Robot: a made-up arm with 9 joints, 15 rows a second.
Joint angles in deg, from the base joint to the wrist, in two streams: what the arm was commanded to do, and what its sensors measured. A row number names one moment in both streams.
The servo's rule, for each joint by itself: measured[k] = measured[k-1] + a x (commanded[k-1-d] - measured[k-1]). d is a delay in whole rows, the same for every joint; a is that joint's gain. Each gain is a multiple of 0.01, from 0.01 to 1. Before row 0 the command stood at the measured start. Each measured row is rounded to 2 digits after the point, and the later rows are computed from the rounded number. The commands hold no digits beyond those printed.
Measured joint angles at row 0:
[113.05 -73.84 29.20 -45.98 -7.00 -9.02 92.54 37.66 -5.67]
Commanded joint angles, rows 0 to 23:
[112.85 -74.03 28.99 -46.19 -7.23 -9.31 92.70 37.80 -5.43]
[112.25 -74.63 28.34 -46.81 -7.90 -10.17 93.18 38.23 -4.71]
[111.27 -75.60 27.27 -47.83 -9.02 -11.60 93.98 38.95 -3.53]
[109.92 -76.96 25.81 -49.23 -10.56 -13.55 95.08 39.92 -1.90]
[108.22 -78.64 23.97 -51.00 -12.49 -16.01 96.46 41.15 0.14]
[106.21 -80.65 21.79 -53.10 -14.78 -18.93 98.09 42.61 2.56]
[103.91 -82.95 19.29 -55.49 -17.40 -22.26 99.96 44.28 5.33]
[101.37 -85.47 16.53 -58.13 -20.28 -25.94 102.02 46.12 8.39]
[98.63 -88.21 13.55 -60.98 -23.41 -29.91 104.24 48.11 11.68]
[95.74 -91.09 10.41 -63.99 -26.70 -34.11 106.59 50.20 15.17]
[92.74 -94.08 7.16 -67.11 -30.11 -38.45 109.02 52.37 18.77]
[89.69 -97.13 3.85 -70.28 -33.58 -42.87 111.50 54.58 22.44]
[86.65 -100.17 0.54 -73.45 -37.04 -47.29 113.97 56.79 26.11]
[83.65 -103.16 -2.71 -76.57 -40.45 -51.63 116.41 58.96 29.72]
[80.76 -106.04 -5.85 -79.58 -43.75 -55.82 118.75 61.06 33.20]
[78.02 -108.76 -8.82 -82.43 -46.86 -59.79 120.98 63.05 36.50]
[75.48 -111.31 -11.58 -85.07 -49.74 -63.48 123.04 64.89 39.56]
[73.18 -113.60 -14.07 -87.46 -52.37 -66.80 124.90 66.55 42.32]
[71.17 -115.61 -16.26 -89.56 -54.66 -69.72 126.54 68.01 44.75]
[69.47 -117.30 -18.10 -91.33 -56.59 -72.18 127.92 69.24 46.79]
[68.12 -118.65 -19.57 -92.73 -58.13 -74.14 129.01 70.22 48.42]
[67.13 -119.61 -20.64 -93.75 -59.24 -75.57 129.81 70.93 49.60]
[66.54 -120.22 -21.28 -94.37 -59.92 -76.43 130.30 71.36 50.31]
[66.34 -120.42 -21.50 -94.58 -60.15 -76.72 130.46 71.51 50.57]
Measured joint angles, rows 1 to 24:
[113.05 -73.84 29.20 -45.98 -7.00 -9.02 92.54 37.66 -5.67]
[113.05 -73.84 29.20 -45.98 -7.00 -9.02 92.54 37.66 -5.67]
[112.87 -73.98 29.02 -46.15 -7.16 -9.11 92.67 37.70 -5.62]
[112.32 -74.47 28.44 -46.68 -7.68 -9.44 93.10 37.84 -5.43]
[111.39 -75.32 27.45 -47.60 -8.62 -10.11 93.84 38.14 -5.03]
[110.08 -76.55 26.06 -48.90 -9.98 -11.18 94.88 38.62 -4.37]
[108.42 -78.12 24.28 -50.58 -11.74 -12.68 96.21 39.30 -3.42]
[106.45 -80.02 22.16 -52.60 -13.87 -14.62 97.79 40.19 -2.16]
[104.19 -82.22 19.72 -54.91 -16.34 -16.99 99.61 41.29 -0.59]
[101.68 -84.66 17.01 -57.49 -19.10 -19.76 101.63 42.59 1.30]
[98.97 -87.32 14.07 -60.28 -22.12 -22.91 103.82 44.08 3.48]
[96.10 -90.15 10.96 -63.25 -25.33 -26.38 106.15 45.73 5.93]
[93.11 -93.10 7.73 -66.34 -28.68 -30.12 108.56 47.52 8.63]
[90.07 -96.12 4.43 -69.49 -32.11 -34.07 111.03 49.43 11.53]
[87.03 -99.16 1.12 -72.66 -35.56 -38.17 113.50 51.42 14.59]
[84.02 -102.16 -2.14 -75.79 -38.98 -42.34 115.94 53.46 17.77]
[81.12 -105.07 -5.29 -78.82 -42.32 -46.52 118.30 55.51 21.01]
[78.36 -107.84 -8.29 -81.71 -45.50 -50.63 120.55 57.55 24.26]
[75.80 -110.44 -11.09 -84.40 -48.47 -54.61 122.64 59.53 27.47]
[73.47 -112.81 -13.62 -86.85 -51.20 -58.39 124.54 61.43 30.59]
[71.42 -114.91 -15.86 -89.02 -53.62 -61.90 126.22 63.21 33.56]
[69.68 -116.70 -17.76 -90.87 -55.70 -65.09 127.65 64.84 36.34]
[68.29 -118.16 -19.30 -92.36 -57.40 -67.90 128.79 66.29 38.88]
[67.26 -119.25 -20.44 -93.47 -58.69 -70.28 129.65 67.54 41.13]
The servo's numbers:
d 2
a 0.89 0.75 0.85 0.80 0.70 0.31 0.84 0.27 0.21

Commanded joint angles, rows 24 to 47:
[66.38 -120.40 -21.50 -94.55 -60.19 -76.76 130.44 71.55 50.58]
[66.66 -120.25 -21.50 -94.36 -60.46 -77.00 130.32 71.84 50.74]
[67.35 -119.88 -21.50 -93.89 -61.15 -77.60 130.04 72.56 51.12]
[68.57 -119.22 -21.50 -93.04 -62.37 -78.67 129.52 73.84 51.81]
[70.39 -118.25 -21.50 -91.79 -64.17 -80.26 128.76 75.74 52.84]
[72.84 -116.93 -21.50 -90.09 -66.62 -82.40 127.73 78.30 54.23]
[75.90 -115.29 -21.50 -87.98 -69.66 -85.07 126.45 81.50 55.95]
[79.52 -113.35 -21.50 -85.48 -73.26 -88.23 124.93 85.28 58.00]
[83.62 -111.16 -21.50 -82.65 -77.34 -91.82 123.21 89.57 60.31]
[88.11 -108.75 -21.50 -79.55 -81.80 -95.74 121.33 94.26 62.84]
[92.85 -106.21 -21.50 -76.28 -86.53 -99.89 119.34 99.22 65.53]
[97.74 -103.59 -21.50 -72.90 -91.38 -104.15 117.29 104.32 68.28]
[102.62 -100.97 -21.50 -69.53 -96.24 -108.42 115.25 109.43 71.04]
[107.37 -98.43 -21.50 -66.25 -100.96 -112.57 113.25 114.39 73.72]
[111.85 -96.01 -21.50 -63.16 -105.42 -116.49 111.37 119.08 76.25]
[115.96 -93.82 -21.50 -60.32 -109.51 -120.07 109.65 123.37 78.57]
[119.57 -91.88 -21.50 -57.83 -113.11 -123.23 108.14 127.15 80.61]
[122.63 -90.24 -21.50 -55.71 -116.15 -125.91 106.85 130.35 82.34]
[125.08 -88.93 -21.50 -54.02 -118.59 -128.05 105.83 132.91 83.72]
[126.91 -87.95 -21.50 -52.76 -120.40 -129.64 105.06 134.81 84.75]
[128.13 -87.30 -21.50 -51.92 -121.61 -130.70 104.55 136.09 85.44]
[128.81 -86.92 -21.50 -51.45 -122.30 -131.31 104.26 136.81 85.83]
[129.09 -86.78 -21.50 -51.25 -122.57 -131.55 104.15 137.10 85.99]
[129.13 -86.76 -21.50 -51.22 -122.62 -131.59 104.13 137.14 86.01]
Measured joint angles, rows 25 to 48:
[66.62 -119.98 -21.15 -94.19 -59.55 -72.19 130.20 68.57 43.06]
[66.37 -120.31 -21.45 -94.50 -59.97 -73.59 130.42 69.36 44.64]
[66.38 -120.38 -21.49 -94.54 -60.12 -74.57 130.44 69.95 45.89]
[66.63 -120.28 -21.50 -94.40 -60.36 -75.32 130.34 70.46 46.91]
[67.27 -119.98 -21.50 -93.99 -60.91 -76.03 130.09 71.03 47.79]
[68.43 -119.41 -21.50 -93.23 -61.93 -76.85 129.61 71.79 48.63]
[70.17 -118.54 -21.50 -92.08 -63.50 -77.91 128.90 72.86 49.51]
[72.55 -117.33 -21.50 -90.49 -65.68 -79.30 127.92 74.33 50.50]
[75.53 -115.80 -21.50 -88.48 -68.47 -81.09 126.69 76.27 51.64]
[79.08 -113.96 -21.50 -86.08 -71.82 -83.30 125.21 78.70 52.98]
[83.12 -111.86 -21.50 -83.34 -75.68 -85.94 123.53 81.63 54.52]
[87.56 -109.53 -21.50 -80.31 -79.96 -88.98 121.68 85.04 56.27]
[92.27 -107.04 -21.50 -77.09 -84.56 -92.36 119.71 88.87 58.21]
[97.14 -104.45 -21.50 -73.74 -89.33 -96.01 117.68 93.04 60.32]
[102.02 -101.84 -21.50 -70.37 -94.17 -99.86 115.64 97.47 62.57]
[106.78 -99.28 -21.50 -67.07 -98.92 -103.80 113.63 102.04 64.91]
[111.29 -96.83 -21.50 -63.94 -103.47 -107.73 111.73 106.64 67.29]
[115.45 -94.57 -21.50 -61.04 -107.70 -111.56 109.98 111.16 69.66]
[119.12 -92.55 -21.50 -58.47 -111.49 -115.18 108.43 115.48 71.96]
[122.24 -90.82 -21.50 -56.26 -114.75 -118.51 107.10 119.49 74.14]
[124.77 -89.40 -21.50 -54.47 -117.44 -121.47 106.03 123.11 76.15]
[126.67 -88.31 -21.50 -53.10 -119.51 -124.00 105.22 126.27 77.96]
[127.97 -87.55 -21.50 -52.16 -120.98 -126.08 104.66 128.92 79.53]
[128.72 -87.08 -21.50 -51.59 -121.90 -127.70 104.32 131.05 80.85]

